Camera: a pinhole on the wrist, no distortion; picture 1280 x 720 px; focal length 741.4 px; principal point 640.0 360.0 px. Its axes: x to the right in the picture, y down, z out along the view. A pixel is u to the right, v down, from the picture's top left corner.
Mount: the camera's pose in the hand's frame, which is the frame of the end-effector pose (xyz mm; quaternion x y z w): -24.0 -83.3 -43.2 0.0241 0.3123 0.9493 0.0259
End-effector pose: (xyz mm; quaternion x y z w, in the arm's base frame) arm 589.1 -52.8 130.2 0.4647 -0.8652 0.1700 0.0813
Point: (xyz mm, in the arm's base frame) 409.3 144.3 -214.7
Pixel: 906 116
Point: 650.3 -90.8 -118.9
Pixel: 826 690
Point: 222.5 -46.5 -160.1
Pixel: 502 91
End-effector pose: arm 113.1 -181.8 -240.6 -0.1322 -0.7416 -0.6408 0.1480
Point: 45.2 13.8 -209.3
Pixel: 399 488
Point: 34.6 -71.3 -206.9
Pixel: 249 386
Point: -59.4 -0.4 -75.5
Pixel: 70 261
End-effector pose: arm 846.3 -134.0 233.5 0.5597 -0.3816 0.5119 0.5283
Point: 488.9 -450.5 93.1
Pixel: 1030 72
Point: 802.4 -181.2 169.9
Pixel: 991 79
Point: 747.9 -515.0 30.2
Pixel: 1109 504
